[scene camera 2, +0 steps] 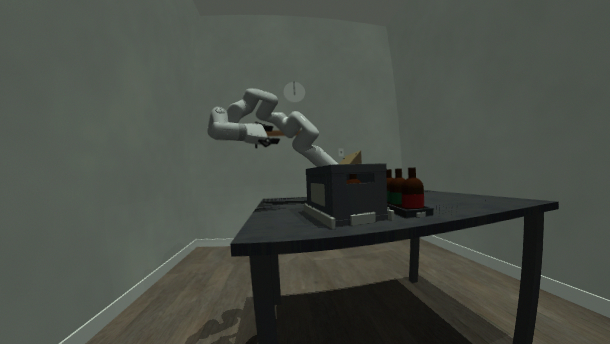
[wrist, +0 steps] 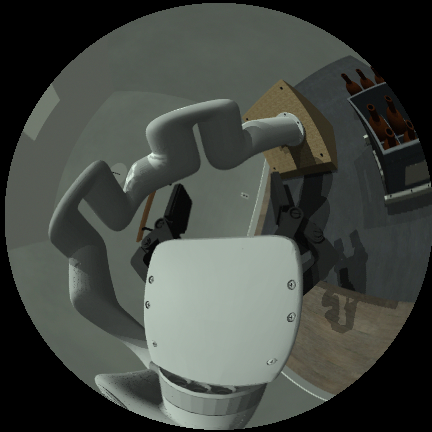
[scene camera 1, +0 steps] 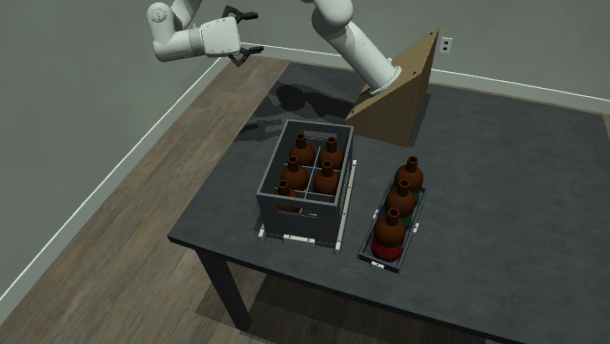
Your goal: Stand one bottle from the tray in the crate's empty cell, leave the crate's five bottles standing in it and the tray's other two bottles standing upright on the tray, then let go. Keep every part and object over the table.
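Where they show: gripper, fingertip midpoint: (scene camera 2: pixel 275 134) (wrist: pixel 226 186) (scene camera 1: pixel 260 31); arm's base at its link origin: (wrist: pixel 288 128) (scene camera 1: pixel 386 82).
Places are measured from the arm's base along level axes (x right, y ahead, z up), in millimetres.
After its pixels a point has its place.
My gripper (scene camera 1: pixel 255 32) @(x 337, y 153, z 197 mm) (scene camera 2: pixel 273 134) @(x 337, y 153, z 197 mm) (wrist: pixel 226 186) @(x 337, y 153, z 197 mm) is open and empty, high up and well behind the crate, its fingers pointing sideways. The grey crate (scene camera 1: pixel 320 227) @(x 26, y 542, z -69 mm) (scene camera 2: pixel 357 200) @(x 94, y 552, z -83 mm) (wrist: pixel 397 172) stands on the table; several brown bottles stand in its cells. The near-right cell in scene camera 1 shows no bottle neck; its floor is hidden by the rim. The tray (scene camera 1: pixel 364 256) @(x -88, y 549, z -128 mm) (scene camera 2: pixel 429 211) @(x -159, y 554, z -138 mm) to the right holds three upright bottles in a row: a red-labelled bottle (scene camera 1: pixel 390 232) @(x -135, y 526, z -34 mm) (scene camera 2: pixel 412 192) @(x -109, y 531, z -74 mm) in front, then a green-labelled middle bottle (scene camera 1: pixel 400 202) @(x -138, y 435, z -34 mm) (scene camera 2: pixel 398 186) @(x -115, y 440, z -59 mm) and a back bottle (scene camera 1: pixel 409 177) @(x -143, y 350, z -33 mm).
A wooden wedge (scene camera 1: pixel 390 110) @(x -40, y 109, z -23 mm) (scene camera 2: pixel 352 158) @(x -72, y 73, z 79 mm) (wrist: pixel 320 132) @(x 31, y 105, z -47 mm) carries the arm base behind the crate and tray. Pale strips (scene camera 1: pixel 299 241) @(x 76, y 562, z -128 mm) (scene camera 2: pixel 363 218) @(x 81, y 562, z -135 mm) edge the crate's foot. The table (scene camera 1: pixel 500 200) @(x -401, y 241, z -152 mm) (scene camera 2: pixel 480 205) @(x -460, y 507, z -152 mm) ends a little beyond the crate's left and front. A wooden shelf is on the wall.
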